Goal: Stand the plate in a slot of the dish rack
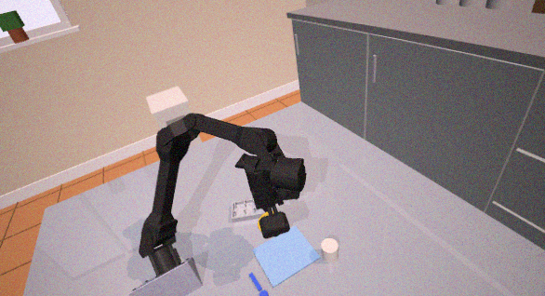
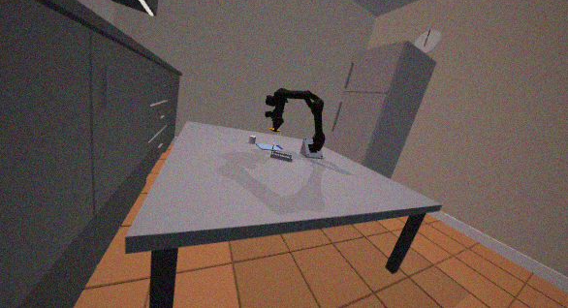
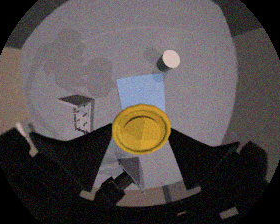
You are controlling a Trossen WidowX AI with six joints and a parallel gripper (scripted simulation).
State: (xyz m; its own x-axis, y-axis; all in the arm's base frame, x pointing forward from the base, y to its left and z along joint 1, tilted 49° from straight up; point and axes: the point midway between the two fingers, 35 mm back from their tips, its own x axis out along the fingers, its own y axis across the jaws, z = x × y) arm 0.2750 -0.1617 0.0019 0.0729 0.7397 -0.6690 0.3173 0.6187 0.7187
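My gripper tip is 190 mm to the right of the grey dish rack, 100 mm above it and 10 mm short of it. Round my gripper tip: yellow plate (10 mm above); then blue utensil (120 mm below, 100 mm behind, 60 mm to the right); then white cup (100 mm to the right, 100 mm below, 100 mm ahead).
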